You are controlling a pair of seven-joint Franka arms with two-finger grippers.
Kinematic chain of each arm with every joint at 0, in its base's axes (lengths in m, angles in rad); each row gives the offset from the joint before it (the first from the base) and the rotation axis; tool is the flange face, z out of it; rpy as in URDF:
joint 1: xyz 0 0 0.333 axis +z
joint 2: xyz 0 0 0 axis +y
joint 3: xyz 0 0 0.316 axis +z
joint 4: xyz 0.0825 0 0 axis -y
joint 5: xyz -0.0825 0 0.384 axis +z
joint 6: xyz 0 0 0 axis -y
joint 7: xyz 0.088 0 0 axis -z
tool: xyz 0 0 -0.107 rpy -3.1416 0 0
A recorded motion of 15 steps. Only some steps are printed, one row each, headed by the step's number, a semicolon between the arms.
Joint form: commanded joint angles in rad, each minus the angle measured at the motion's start. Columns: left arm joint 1, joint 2, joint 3, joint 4, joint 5, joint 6, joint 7; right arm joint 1, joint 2, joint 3, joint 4, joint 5, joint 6, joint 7.
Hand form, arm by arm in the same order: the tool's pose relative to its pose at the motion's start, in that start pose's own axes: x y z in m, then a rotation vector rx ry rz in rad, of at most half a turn. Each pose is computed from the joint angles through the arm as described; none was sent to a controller.
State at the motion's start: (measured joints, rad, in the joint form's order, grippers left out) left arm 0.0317 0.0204 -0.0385 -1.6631 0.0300 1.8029 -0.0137; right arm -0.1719 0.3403 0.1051 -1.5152 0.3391 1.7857 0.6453
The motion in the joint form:
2: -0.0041 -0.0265 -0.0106 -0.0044 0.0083 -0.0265 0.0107; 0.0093 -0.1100 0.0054 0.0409 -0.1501 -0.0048 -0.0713
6: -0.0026 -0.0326 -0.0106 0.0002 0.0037 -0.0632 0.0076; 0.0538 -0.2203 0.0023 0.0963 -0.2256 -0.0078 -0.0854
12: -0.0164 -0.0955 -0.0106 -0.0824 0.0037 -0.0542 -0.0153; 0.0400 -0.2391 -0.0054 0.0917 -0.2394 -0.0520 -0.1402
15: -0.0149 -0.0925 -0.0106 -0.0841 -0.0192 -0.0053 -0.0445; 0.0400 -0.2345 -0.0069 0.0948 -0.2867 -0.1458 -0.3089
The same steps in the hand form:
2: -0.0085 0.0075 -0.0118 0.0077 -0.0039 0.0265; -0.0354 -0.0075 -0.0805 -0.0435 0.1965 -0.1583
6: -0.0132 0.0068 -0.0144 0.0041 -0.0300 0.0206; -0.0964 -0.0244 -0.1593 -0.0201 0.3614 -0.2623
12: -0.0339 0.0147 -0.0126 0.0064 -0.0402 0.0122; -0.0959 -0.0101 -0.1674 -0.0603 0.3521 -0.2947
15: -0.0283 0.0161 -0.0143 -0.0175 0.0029 -0.0233; -0.0948 0.0007 -0.1582 -0.1813 0.2920 -0.4476

